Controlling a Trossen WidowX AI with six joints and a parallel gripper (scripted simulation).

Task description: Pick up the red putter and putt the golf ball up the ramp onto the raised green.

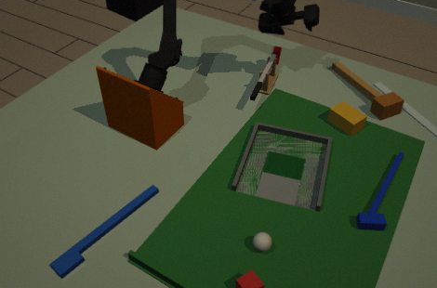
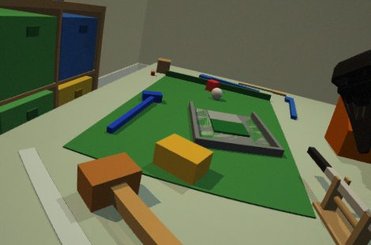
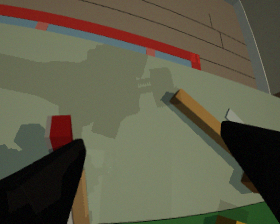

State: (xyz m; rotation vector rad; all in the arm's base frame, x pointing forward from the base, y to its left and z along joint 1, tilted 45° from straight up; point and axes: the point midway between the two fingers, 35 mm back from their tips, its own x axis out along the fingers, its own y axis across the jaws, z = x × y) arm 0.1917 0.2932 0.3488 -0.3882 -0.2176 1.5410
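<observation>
My gripper tip is 120 mm to the left of the red putter, 110 mm above it and 40 mm past it. Round my gripper tip: grey frame (360 mm to the right, 210 mm ahead, 160 mm below); then wooden stand (130 mm below, 100 mm to the right, 40 mm behind); then yellow block (260 mm ahead, 140 mm below, 120 mm to the right).
</observation>
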